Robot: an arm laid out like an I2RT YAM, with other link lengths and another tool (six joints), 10 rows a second.
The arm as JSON. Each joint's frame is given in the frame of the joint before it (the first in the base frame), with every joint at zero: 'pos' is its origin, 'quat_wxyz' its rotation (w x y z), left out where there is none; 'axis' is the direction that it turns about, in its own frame. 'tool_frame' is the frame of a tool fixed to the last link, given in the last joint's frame.
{
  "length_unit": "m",
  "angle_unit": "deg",
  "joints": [
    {
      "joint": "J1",
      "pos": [
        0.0,
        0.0,
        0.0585
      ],
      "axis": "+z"
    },
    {
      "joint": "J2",
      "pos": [
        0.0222,
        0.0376,
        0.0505
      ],
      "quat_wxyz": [
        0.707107,
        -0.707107,
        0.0,
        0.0
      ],
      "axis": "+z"
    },
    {
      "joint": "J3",
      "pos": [
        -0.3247,
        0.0,
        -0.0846
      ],
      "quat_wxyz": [
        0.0,
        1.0,
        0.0,
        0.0
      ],
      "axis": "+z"
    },
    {
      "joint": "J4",
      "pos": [
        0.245,
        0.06,
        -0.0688
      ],
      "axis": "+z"
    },
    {
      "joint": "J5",
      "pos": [
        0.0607,
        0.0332,
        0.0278
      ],
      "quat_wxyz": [
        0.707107,
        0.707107,
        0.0,
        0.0
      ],
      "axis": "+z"
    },
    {
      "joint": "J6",
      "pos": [
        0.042,
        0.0,
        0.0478
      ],
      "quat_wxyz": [
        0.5,
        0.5,
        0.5,
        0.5
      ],
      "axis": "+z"
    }
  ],
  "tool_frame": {
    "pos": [
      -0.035,
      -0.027,
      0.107
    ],
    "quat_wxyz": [
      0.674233,
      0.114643,
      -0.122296,
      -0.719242
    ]
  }
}
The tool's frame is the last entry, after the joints.
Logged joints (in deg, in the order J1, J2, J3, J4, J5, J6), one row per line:
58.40, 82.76, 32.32, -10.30, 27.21, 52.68
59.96, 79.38, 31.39, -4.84, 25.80, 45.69
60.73, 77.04, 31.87, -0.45, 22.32, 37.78
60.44, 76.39, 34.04, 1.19, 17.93, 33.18
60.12, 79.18, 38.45, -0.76, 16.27, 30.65
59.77, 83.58, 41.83, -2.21, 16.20, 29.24
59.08, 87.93, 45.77, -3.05, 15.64, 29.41
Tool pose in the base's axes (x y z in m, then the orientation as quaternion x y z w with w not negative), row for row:
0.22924, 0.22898, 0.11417, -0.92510, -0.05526, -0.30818, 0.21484
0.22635, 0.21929, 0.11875, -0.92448, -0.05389, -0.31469, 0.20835
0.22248, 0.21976, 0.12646, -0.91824, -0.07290, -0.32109, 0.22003
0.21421, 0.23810, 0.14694, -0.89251, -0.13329, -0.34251, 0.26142
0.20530, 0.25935, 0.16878, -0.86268, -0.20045, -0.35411, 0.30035
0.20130, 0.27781, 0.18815, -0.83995, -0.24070, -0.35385, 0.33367
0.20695, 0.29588, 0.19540, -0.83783, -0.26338, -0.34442, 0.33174
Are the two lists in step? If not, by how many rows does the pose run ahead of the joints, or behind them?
The pose runs 2 rows behind the joints: the pose in row i belongs to the joints in row i - 2.
